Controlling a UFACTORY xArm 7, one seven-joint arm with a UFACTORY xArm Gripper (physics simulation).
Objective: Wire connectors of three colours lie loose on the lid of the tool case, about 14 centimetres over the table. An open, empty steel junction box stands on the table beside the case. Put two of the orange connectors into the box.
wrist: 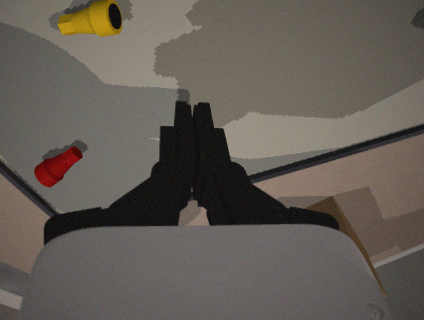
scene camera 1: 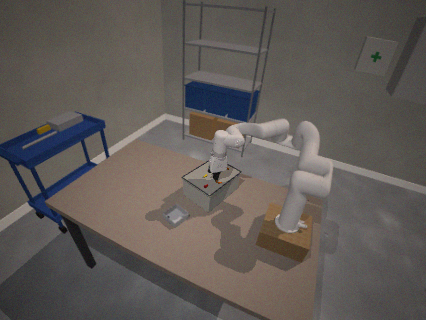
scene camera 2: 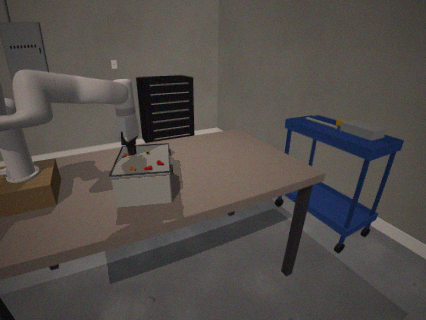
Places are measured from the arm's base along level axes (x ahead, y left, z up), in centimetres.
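Pixels of known places: gripper, fingertip midpoint: [wrist: 189, 125] [scene camera 1: 215, 179] [scene camera 2: 132, 154]; arm's base, link origin: [scene camera 1: 286, 223] [scene camera 2: 23, 174].
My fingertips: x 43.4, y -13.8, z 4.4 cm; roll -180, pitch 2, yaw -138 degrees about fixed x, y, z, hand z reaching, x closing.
Note:
Ahead of a thing's pixels: the offset from my fingertips to its top centre.
My gripper [scene camera 1: 216, 179] [scene camera 2: 132, 152] [wrist: 189, 125] is shut and empty, fingertips together, pointing down at the lid of the tool case @(dx +3.8, dy -4.4, dz -0.5 cm) [scene camera 1: 198, 195] [scene camera 2: 145, 191] [wrist: 280, 75]. In scene camera 1, one orange connector @(dx -3.1, dy +1.6, dz +0.3 cm) [scene camera 1: 219, 182] lies close by the fingertips and another orange one @(dx -3.5, dy -13.3, dz +0.3 cm) [scene camera 1: 228, 169] shows behind the gripper. Scene camera 2 shows an orange connector [scene camera 2: 125, 155] beside the fingers and another orange one [scene camera 2: 132, 169] nearer the front edge. No orange connector shows in the wrist view; the fingers hide part of the lid. The steel junction box @(dx +14.3, dy +23.4, dz -11.1 cm) [scene camera 1: 176, 215] stands open and empty beside the case.
A yellow connector @(dx +6.7, dy -0.5, dz +0.6 cm) [scene camera 1: 205, 176] [scene camera 2: 148, 152] [wrist: 95, 19] and red connectors, one @(dx +3.0, dy +7.5, dz +0.7 cm) [scene camera 1: 205, 186] [wrist: 57, 166] left of the fingers in the wrist view, lie on the lid. The wooden base block [scene camera 1: 285, 240] [scene camera 2: 30, 195] carries the arm. A blue cart [scene camera 1: 50, 150] [scene camera 2: 320, 131] stands beyond the table.

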